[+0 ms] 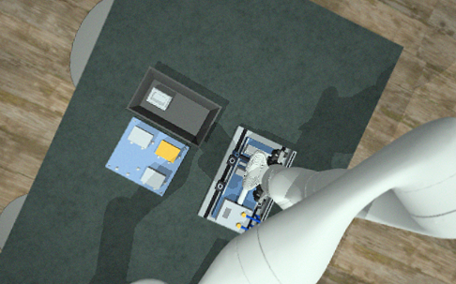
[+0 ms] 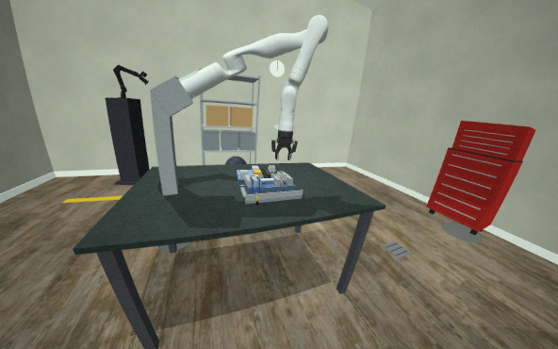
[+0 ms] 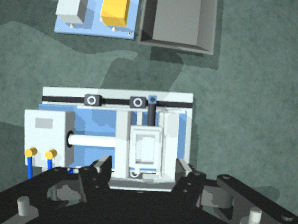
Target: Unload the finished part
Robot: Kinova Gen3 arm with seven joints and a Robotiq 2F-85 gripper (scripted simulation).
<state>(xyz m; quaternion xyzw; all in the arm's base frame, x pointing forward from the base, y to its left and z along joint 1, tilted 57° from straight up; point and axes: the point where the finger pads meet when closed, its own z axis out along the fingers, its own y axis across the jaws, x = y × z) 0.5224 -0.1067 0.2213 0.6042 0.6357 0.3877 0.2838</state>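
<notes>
Now: the vise 160 mm below my hand, 60 mm behind it and 10 mm to the right of it. From my hand the other things lie so: light blue fixture plate: 270 mm to the left, 200 mm below, 170 mm behind; orange block: 230 mm to the left, 170 mm below, 120 mm behind.
</notes>
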